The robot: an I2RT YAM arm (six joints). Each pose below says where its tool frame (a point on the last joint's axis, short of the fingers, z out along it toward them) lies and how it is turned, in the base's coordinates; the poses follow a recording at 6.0 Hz.
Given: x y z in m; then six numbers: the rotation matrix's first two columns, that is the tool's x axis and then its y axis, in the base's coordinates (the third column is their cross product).
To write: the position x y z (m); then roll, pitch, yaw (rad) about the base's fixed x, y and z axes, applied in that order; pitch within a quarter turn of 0, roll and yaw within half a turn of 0. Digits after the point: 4 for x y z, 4 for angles.
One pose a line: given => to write
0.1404 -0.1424 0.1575 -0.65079 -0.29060 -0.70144 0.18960 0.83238 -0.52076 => 0.1404 -0.1424 0.1575 -2.3223 0.7774 -2.7216
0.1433 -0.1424 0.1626 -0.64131 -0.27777 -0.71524 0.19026 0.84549 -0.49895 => 0.1433 -0.1424 0.1626 -2.3465 0.7970 -2.7329
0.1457 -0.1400 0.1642 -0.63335 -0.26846 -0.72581 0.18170 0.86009 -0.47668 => 0.1457 -0.1400 0.1642 -2.3760 0.8122 -2.7407
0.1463 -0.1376 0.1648 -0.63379 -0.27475 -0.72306 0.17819 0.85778 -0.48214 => 0.1463 -0.1376 0.1648 -2.3691 0.8082 -2.7325
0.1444 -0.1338 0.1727 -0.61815 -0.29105 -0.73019 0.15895 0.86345 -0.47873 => 0.1444 -0.1338 0.1727 -2.3653 0.8186 -2.7015
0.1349 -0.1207 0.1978 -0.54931 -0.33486 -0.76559 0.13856 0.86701 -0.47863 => 0.1349 -0.1207 0.1978 -2.3026 0.8720 -2.5941
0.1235 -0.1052 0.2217 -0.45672 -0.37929 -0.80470 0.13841 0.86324 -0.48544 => 0.1235 -0.1052 0.2217 -2.1842 0.9352 -2.4485
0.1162 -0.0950 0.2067 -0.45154 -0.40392 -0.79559 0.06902 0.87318 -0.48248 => 0.1162 -0.0950 0.2067 -2.2203 0.9200 -2.4118
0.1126 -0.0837 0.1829 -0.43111 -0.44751 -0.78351 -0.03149 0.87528 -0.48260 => 0.1126 -0.0837 0.1829 -2.2523 0.9003 -2.3375
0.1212 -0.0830 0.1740 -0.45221 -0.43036 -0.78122 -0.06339 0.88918 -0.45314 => 0.1212 -0.0830 0.1740 -2.3293 0.8966 -2.3809
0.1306 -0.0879 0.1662 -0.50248 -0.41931 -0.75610 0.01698 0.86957 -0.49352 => 0.1306 -0.0879 0.1662 -2.2873 0.8573 -2.4462
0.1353 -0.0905 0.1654 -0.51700 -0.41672 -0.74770 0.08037 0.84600 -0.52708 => 0.1353 -0.0905 0.1654 -2.2246 0.8446 -2.4632
